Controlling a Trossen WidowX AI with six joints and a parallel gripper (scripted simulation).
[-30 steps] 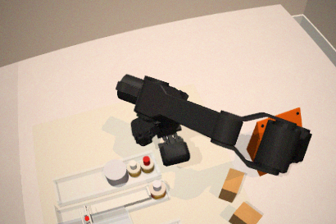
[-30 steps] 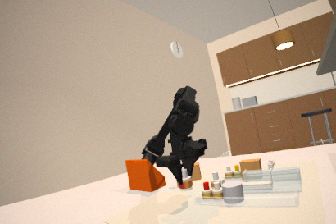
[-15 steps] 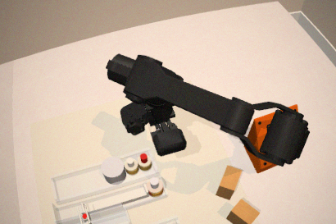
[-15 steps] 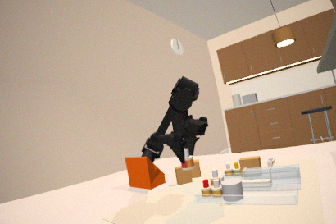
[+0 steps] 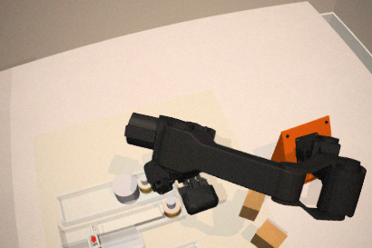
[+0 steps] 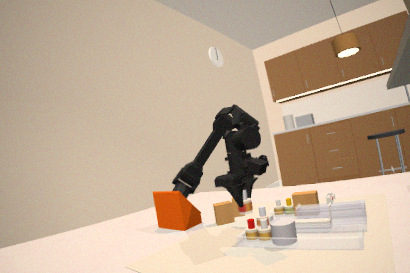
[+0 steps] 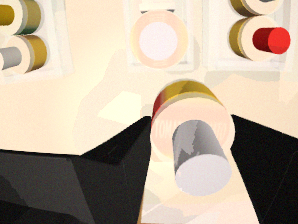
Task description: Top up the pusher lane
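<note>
My gripper tip is 13 cm short of the grey cylinder, 5 cm to the left of it and 5 cm above it. From my gripper tip the other things lie so: red mark 23 cm ahead, 7 cm to the left, 1 cm below.
</note>
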